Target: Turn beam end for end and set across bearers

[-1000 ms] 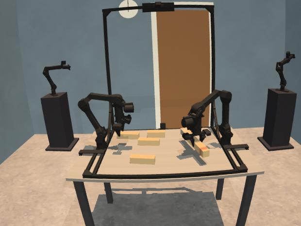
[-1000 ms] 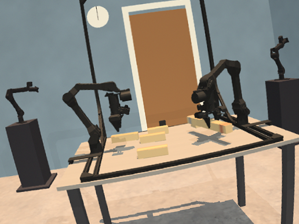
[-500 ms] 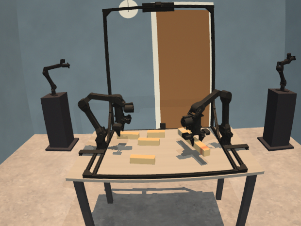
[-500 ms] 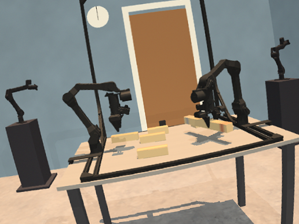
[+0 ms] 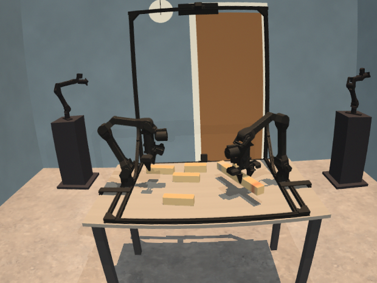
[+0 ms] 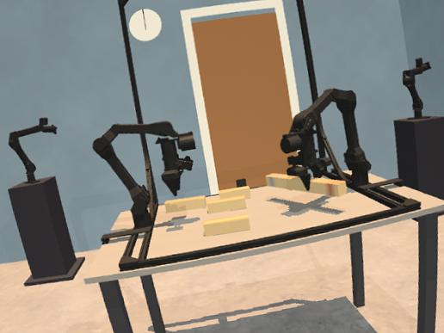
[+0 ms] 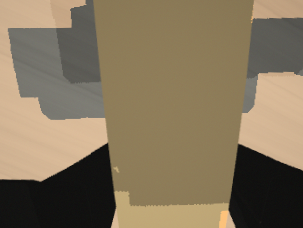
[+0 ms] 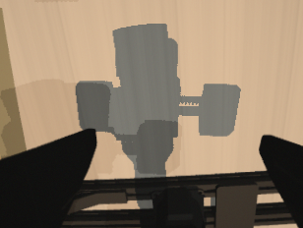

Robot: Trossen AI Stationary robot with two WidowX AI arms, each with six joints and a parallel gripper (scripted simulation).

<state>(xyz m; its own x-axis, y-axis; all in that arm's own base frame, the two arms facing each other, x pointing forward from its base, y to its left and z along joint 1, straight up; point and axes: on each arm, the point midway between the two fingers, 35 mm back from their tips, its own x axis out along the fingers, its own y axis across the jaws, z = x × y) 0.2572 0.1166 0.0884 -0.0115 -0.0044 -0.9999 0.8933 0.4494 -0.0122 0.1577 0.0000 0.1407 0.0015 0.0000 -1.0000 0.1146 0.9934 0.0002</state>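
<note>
My left hand is 40 mm past the beam, 20 mm to the left of it and 20 mm above it.
</note>
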